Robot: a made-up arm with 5 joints.
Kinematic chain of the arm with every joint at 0, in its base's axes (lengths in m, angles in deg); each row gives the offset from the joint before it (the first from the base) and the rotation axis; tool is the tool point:
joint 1: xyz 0 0 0.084 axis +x
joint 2: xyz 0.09 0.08 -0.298 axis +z
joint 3: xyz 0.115 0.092 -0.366 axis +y
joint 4: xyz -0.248 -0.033 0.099 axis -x
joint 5: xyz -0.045 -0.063 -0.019 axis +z
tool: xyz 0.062 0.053 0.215
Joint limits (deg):
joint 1: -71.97..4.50
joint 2: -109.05..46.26
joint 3: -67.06..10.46
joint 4: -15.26..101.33
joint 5: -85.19..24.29
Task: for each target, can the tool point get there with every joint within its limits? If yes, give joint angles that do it. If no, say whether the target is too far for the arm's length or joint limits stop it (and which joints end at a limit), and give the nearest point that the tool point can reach.
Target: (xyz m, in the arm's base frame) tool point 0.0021 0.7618 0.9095
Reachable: no: joint limits stop it (at a limit: joint 1, joint 3, joint 5) | nearest point 0.0693 0.2795 -0.2184 | short by 1.229 m
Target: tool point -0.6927 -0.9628 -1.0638
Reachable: no: too far | nearest point -0.1524 -0.5670 -0.5919 | short by 0.819 m
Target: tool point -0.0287 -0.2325 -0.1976
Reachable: yes | joints -57.79 31.50 2.68 30.58 -51.33
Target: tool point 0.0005 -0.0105 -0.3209
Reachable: yes | joints -28.27 -31.14 -4.21 23.09 -69.63
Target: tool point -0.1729 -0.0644 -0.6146
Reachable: yes | joints -20.74 12.00 -52.01 35.95 -7.07
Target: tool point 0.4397 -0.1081 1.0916
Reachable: no: joint limits stop it (at a limit: joint 1, joint 2, joint 4, joint 5) | nearest point 0.1048 -0.3848 0.0237 | short by 1.153 m
